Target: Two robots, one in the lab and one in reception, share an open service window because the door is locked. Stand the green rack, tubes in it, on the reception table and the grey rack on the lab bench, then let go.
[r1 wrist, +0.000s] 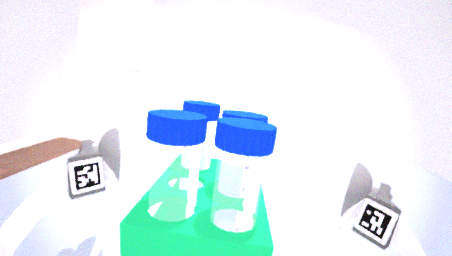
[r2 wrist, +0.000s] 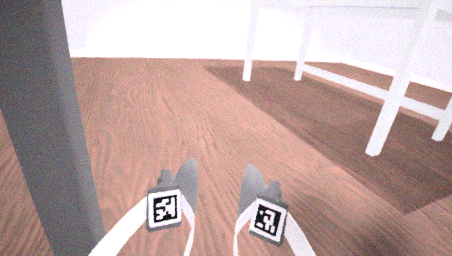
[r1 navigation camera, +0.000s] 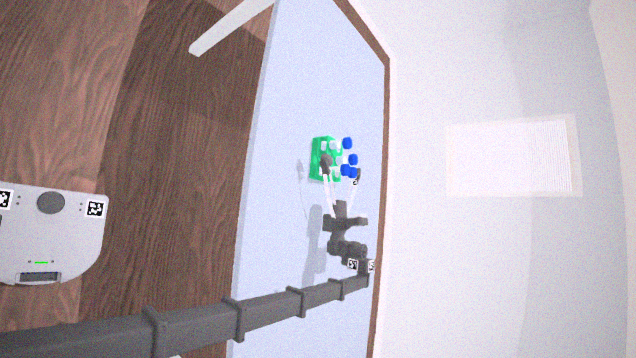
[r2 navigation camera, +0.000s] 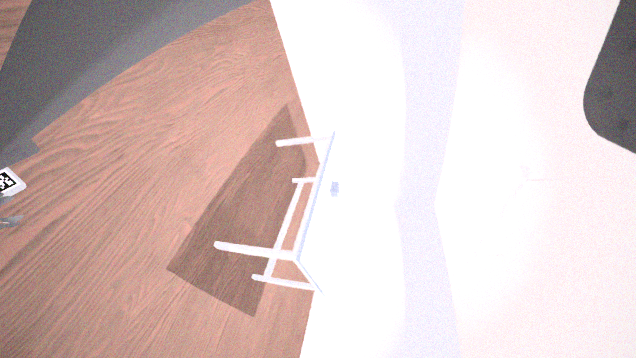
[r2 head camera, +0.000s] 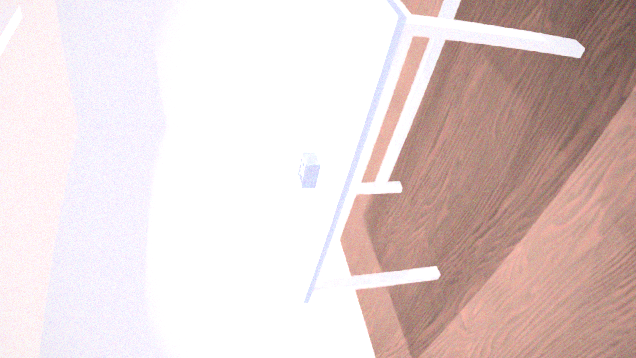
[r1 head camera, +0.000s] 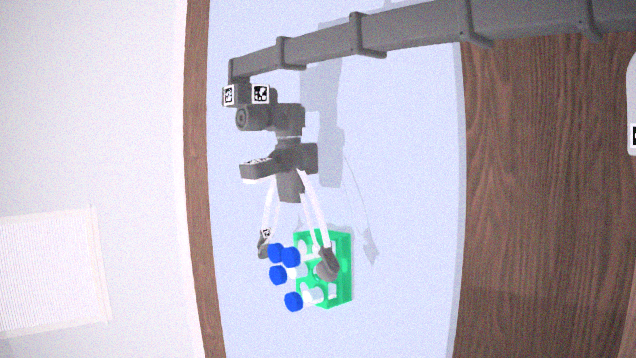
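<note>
The green rack [r1 head camera: 345,250] [r1 navigation camera: 316,155] [r1 wrist: 195,240] stands upright on a pale table top [r1 head camera: 400,175] [r1 navigation camera: 295,75]. It holds several clear tubes with blue caps [r1 head camera: 293,301] [r1 navigation camera: 347,143] [r1 wrist: 176,127]. The r1 gripper [r1 head camera: 295,257] [r1 navigation camera: 342,169] [r1 wrist: 233,172] is open, its fingers on either side of the rack and tubes; the wrist view shows gaps at both sides. The small grey rack [r2 head camera: 310,175] [r2 navigation camera: 334,189] stands on a glaring white table top, near its long edge; its details are washed out. The r2 gripper [r2 wrist: 220,182] is open and empty, low over the wood floor, away from the grey rack.
The r1 arm [r1 head camera: 410,30] [r1 navigation camera: 190,320] reaches across the table. A brown strip [r1 head camera: 196,150] [r1 navigation camera: 386,125] runs along the table's far side. White table legs [r2 head camera: 510,37] [r2 navigation camera: 255,250] [r2 wrist: 390,115] stand near r2. A dark grey post [r2 wrist: 50,125] rises at left in the r2 wrist view.
</note>
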